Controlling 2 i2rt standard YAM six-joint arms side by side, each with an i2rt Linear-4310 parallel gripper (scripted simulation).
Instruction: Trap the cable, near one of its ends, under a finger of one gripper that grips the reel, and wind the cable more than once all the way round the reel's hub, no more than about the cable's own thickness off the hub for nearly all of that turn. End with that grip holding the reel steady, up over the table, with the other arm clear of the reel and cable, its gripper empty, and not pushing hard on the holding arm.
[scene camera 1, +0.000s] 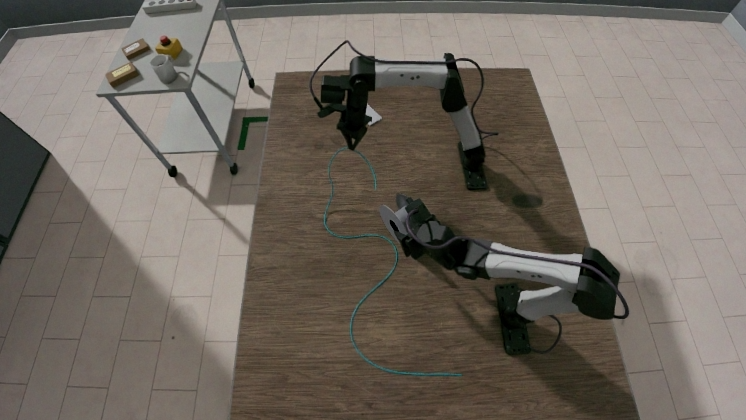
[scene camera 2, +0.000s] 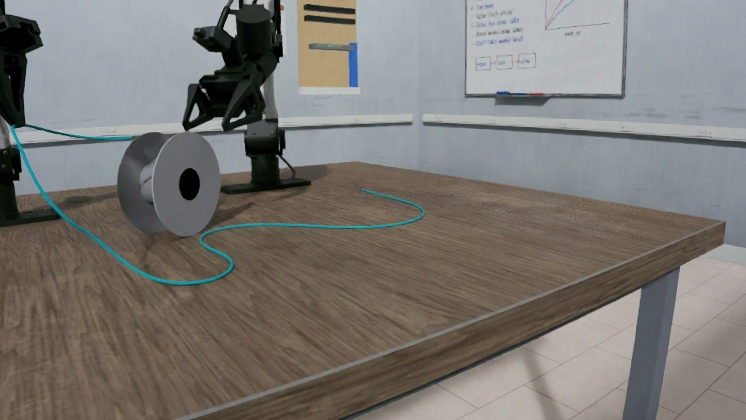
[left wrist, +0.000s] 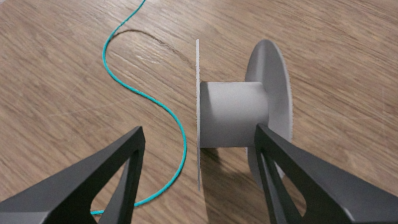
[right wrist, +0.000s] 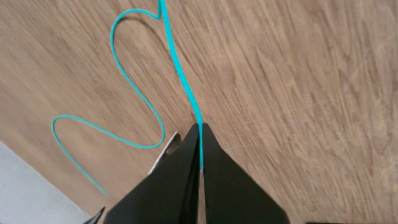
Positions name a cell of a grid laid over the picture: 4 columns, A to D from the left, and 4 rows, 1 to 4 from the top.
Note:
In view: the left gripper (scene camera 2: B2), the right gripper (scene camera 2: A2) and a grey reel (scene camera 2: A2).
The grey reel also shows in the left wrist view (left wrist: C3). The left gripper shows as well in the left wrist view (left wrist: C3). The right gripper is seen too in scene camera 1 (scene camera 1: B2) and in the right wrist view (right wrist: C3).

